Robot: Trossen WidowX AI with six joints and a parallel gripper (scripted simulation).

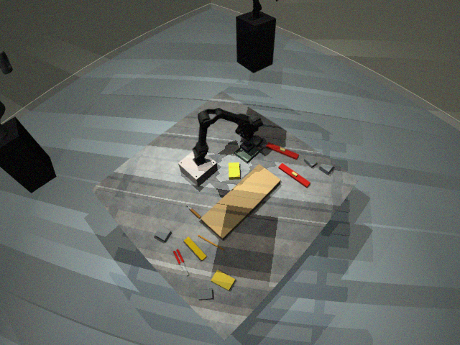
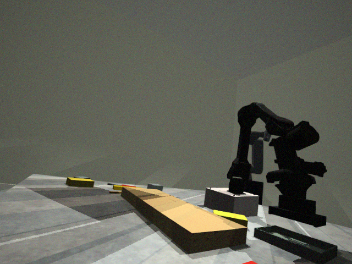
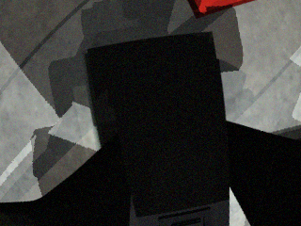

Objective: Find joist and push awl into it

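My gripper tip is now 8 cm above the tray and 1 cm to the left of it. Round my gripper tip: pencil 60 cm to the right, 36 cm ahead, 9 cm below; stud finder 2 cm to the right, 2 cm above; awl 57 cm to the right, 13 cm ahead, 9 cm below.
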